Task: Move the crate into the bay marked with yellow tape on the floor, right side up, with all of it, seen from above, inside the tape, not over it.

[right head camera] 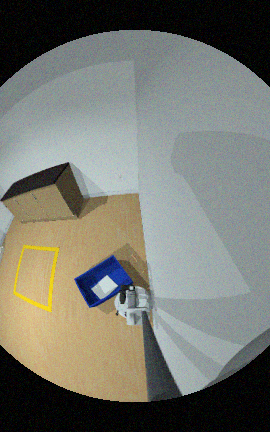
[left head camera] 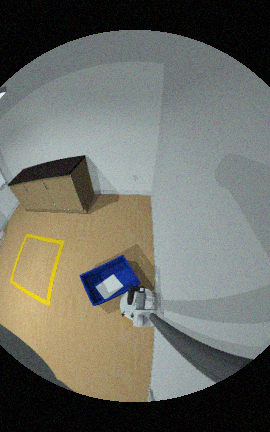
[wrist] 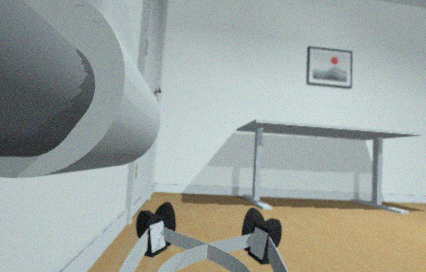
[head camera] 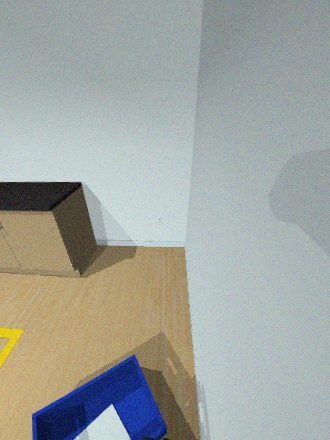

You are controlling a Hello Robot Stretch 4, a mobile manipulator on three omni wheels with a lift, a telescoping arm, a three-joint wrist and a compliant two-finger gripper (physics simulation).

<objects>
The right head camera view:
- blue crate: 110, 266
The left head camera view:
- blue crate: 118, 266
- wooden cabinet with dark top: 63, 185
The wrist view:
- gripper: 209, 222
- framed picture: 325, 67
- white desk: 259, 127
</objects>
